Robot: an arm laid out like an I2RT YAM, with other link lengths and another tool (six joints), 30 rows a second.
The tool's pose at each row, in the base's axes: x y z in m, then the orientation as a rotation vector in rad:
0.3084, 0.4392, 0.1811, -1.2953, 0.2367, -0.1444
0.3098, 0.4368, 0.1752, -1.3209, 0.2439, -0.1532
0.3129, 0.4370, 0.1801, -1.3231, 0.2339, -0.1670
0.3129, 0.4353, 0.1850, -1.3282, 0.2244, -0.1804
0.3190, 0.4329, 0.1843, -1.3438, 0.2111, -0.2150
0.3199, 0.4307, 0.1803, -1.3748, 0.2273, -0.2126
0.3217, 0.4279, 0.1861, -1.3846, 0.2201, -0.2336
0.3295, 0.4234, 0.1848, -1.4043, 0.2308, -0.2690
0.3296, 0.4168, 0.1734, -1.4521, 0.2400, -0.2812
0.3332, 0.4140, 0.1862, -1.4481, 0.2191, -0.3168
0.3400, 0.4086, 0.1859, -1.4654, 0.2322, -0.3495
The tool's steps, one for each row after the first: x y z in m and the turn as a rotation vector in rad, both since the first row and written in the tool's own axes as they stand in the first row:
0.0025, 0.0050, -0.0034, -0.0254, 0.0099, -0.0058
0.0050, 0.0003, -0.0012, -0.0256, 0.0102, -0.0217
0.0049, -0.0049, -0.0015, -0.0287, 0.0107, -0.0375
0.0115, -0.0050, -0.0024, -0.0405, 0.0201, -0.0721
0.0132, -0.0018, -0.0052, -0.0730, 0.0302, -0.0652
0.0151, -0.0082, -0.0059, -0.0807, 0.0365, -0.0857
0.0238, -0.0084, -0.0085, -0.0995, 0.0638, -0.1080
0.0265, 0.0009, -0.0175, -0.1471, 0.0765, -0.1175
0.0295, -0.0123, -0.0159, -0.1394, 0.0812, -0.1541
0.0374, -0.0137, -0.0193, -0.1567, 0.1086, -0.1726

